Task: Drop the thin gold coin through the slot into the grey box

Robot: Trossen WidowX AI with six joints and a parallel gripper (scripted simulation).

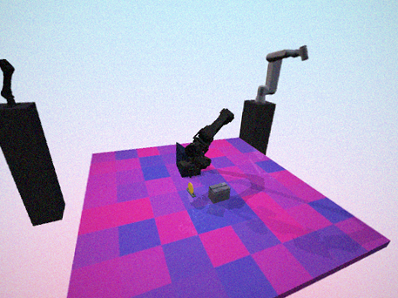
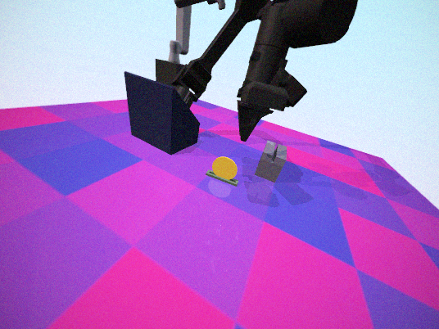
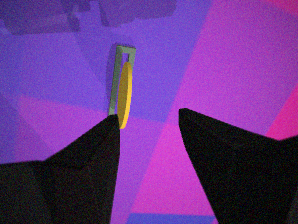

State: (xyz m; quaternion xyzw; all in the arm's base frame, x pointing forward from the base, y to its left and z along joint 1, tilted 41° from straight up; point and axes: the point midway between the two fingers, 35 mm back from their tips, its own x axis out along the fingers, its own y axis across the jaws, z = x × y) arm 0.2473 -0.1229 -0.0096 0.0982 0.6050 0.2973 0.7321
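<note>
My gripper tip is 90 mm above the gold coin and 20 mm past it.
</note>
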